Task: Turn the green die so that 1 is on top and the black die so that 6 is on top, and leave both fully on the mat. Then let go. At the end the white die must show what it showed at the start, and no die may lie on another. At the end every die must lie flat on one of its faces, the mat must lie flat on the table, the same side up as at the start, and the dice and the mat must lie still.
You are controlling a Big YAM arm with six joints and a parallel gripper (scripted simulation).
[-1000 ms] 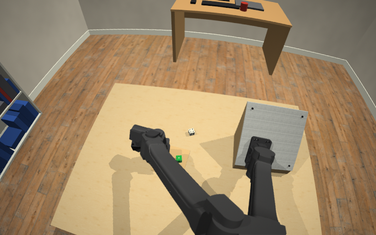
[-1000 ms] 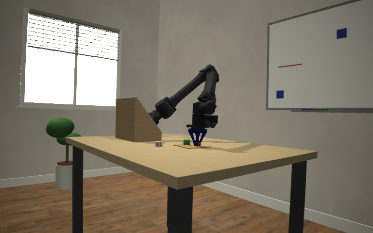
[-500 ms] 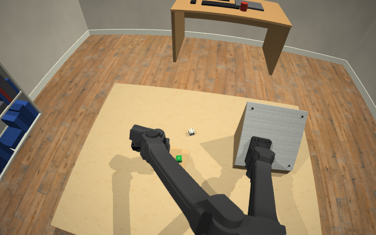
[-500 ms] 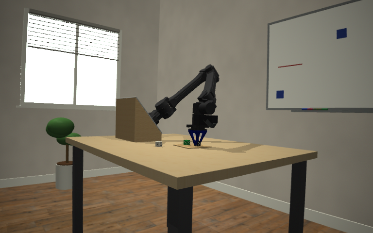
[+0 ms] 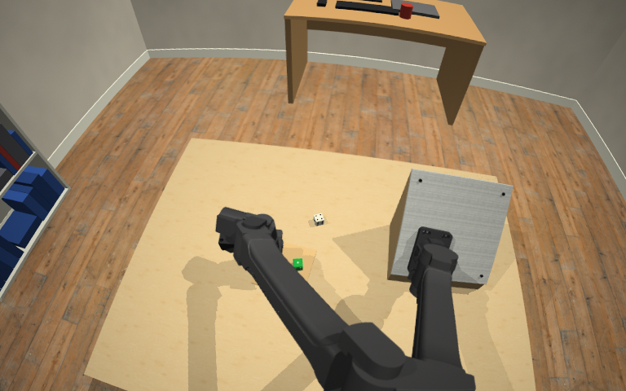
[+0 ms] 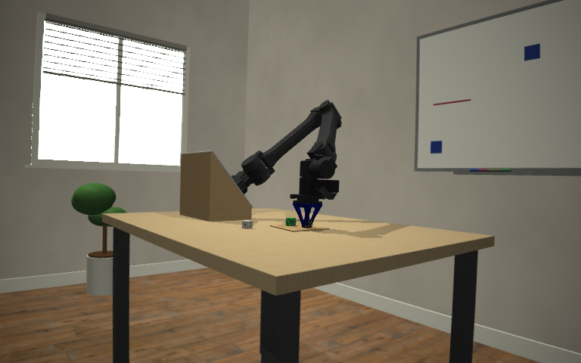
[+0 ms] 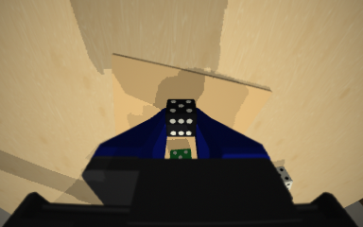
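My hand is right at the black die. From my hand the other things lie so: tan mat: 3 cm behind, 2 cm below; then white die: 16 cm to the right, 9 cm behind, 1 cm below; then green die: 7 cm behind, 1 cm to the right.
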